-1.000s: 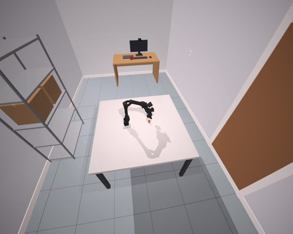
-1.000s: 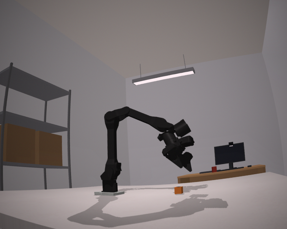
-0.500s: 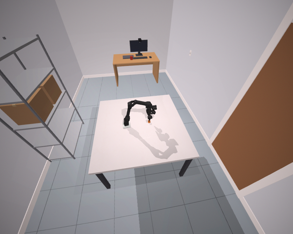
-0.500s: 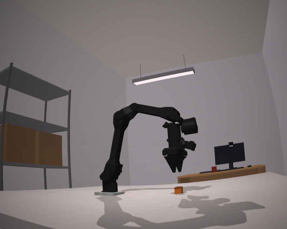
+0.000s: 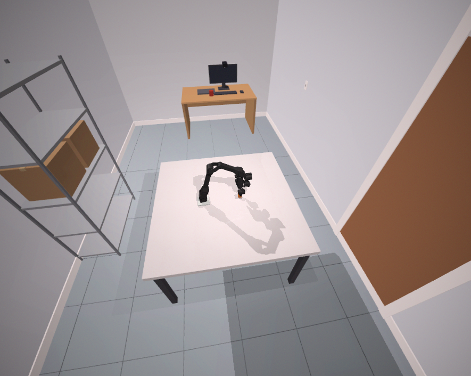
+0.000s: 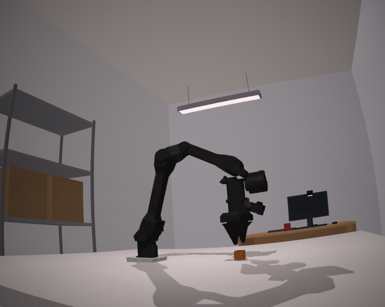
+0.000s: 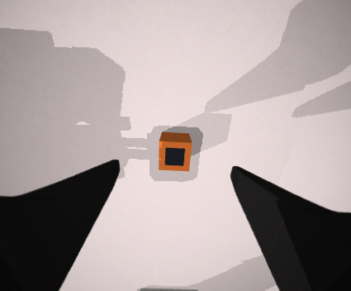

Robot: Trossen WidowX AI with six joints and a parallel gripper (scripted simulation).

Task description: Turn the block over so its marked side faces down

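My gripper tip is now 30 mm above the block.
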